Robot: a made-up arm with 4 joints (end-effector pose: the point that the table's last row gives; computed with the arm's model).
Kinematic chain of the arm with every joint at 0, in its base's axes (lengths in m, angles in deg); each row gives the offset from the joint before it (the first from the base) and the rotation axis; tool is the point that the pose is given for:
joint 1: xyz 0 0 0.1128 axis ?
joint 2: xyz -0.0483 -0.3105 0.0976 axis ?
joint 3: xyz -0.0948 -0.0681 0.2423 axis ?
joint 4: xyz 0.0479 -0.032 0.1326 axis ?
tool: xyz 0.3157 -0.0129 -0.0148
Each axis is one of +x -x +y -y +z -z.
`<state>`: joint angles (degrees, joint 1 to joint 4).
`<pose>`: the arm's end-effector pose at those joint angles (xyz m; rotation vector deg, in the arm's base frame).
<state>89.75 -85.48 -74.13 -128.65</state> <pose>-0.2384 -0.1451 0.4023 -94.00 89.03 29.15</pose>
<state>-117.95 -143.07 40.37 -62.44</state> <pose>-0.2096 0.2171 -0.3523 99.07 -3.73 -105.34</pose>
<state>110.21 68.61 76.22 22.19</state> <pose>0.3623 0.0441 0.2649 -146.02 93.37 -0.51</pose>
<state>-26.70 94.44 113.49 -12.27</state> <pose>0.1940 -0.1993 -0.1894 -75.70 42.40 89.58</pose>
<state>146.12 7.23 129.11 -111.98</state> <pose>-0.1785 0.6646 -0.0333 51.89 81.12 79.25</pose>
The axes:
joint 1: -x
joint 2: +y
joint 3: -x
joint 4: -y

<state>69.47 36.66 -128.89 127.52</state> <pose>-0.2539 -0.0404 0.7976 -10.61 -114.73 -84.24</pose>
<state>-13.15 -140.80 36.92 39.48</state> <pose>-0.5409 -0.1743 -0.1130 -35.48 -162.44 -62.52</pose>
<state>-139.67 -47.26 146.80 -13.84</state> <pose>-0.0443 -0.0443 -0.4302 -3.31 51.42 -29.37</pose>
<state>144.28 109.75 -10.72 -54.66</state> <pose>0.0067 0.2918 0.3885 -17.26 43.76 -159.39</pose>
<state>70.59 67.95 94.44 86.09</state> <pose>0.1817 0.2140 0.1139 -73.89 46.12 91.37</pose>
